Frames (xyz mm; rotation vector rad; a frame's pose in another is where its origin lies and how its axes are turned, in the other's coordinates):
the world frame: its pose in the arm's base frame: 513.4 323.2 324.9 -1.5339 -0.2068 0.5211
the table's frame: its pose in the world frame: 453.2 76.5 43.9 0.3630 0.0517 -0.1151
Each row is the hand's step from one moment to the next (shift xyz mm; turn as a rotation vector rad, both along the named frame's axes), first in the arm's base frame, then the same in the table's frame.
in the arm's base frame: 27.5 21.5 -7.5 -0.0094 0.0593 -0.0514
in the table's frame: 34.2 7.6 6.9 0.0188 0.0686 0.0344
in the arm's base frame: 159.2 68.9 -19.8 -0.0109 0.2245 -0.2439
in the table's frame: 174.5 4.3 0.9 0.0984 0.2995 0.1032
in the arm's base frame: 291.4 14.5 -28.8 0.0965 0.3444 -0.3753
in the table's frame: 276.1 -35.4 -92.0 0.2552 0.4346 0.1215
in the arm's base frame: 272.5 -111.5 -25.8 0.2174 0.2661 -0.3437
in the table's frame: 210.3 -74.9 -193.7 0.3335 0.3525 0.0273
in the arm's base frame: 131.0 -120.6 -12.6 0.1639 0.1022 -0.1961
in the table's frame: 75.5 -57.7 -151.1 0.2079 0.1758 -0.0401
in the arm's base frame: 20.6 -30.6 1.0 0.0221 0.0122 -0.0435
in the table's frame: 7.1 -15.6 -32.7 0.0290 0.0388 -0.0134
